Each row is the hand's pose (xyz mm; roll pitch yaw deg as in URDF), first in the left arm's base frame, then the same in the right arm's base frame.
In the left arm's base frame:
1: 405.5 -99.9 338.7 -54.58 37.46 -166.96
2: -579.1 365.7 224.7 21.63 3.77 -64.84
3: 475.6 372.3 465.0 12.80 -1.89 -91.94
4: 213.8 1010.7 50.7 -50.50 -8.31 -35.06
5: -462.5 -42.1 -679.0 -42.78 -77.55 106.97
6: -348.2 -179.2 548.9 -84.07 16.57 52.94
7: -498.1 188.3 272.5 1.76 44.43 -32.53
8: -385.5 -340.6 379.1 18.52 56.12 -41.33
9: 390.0 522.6 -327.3 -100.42 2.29 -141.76
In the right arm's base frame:
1: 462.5 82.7 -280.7 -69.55 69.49 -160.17
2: -486.6 316.5 -774.3 54.65 1.76 -43.87
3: 291.5 478.9 -40.6 43.20 11.46 -69.99
4: 0.7 1145.1 -385.9 -20.17 -24.19 -24.48
5: 130.8 304.8 -1558.6 -119.45 -56.11 -160.70
6: -220.3 -239.8 -500.4 -100.44 -12.23 71.63
7: -371.7 157.8 -730.6 30.46 21.36 2.95
8: -121.6 -332.1 -695.4 54.84 34.22 4.66
9: 484.9 883.3 -716.4 -90.21 33.92 -119.12

